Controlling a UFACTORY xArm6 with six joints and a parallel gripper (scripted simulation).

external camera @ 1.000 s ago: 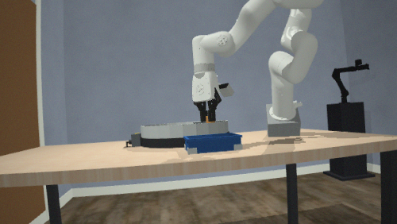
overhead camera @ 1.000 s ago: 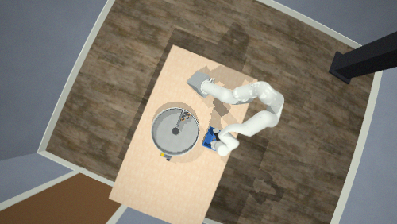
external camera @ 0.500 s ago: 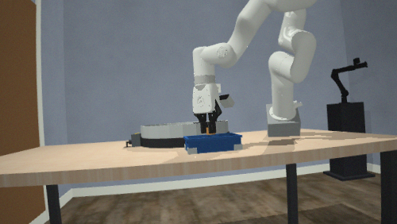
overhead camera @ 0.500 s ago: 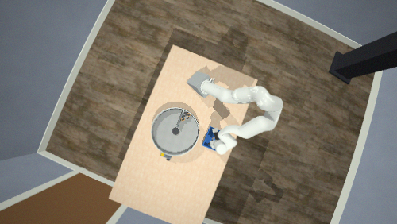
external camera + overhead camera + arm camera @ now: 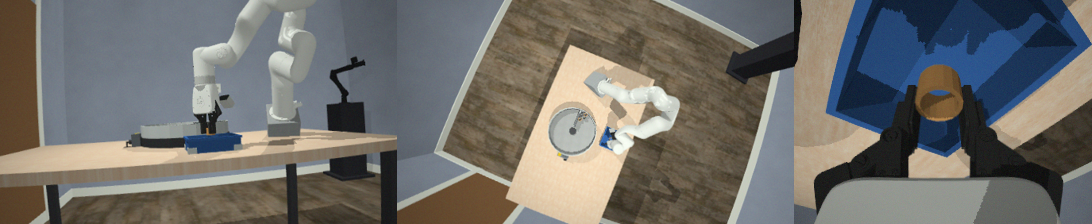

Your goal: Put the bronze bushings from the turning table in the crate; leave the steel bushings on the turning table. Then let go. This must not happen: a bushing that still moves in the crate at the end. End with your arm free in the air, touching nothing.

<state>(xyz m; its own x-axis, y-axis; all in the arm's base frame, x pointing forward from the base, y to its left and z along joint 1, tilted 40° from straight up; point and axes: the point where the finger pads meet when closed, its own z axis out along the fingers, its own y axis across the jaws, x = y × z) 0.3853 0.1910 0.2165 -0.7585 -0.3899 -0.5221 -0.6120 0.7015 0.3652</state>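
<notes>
The blue crate lies 1 cm behind my hand, 1 cm to the right of it and 5 cm below it. Also, from my hand: grey turning table 8 cm ahead, 35 cm to the right, 3 cm below.
</notes>
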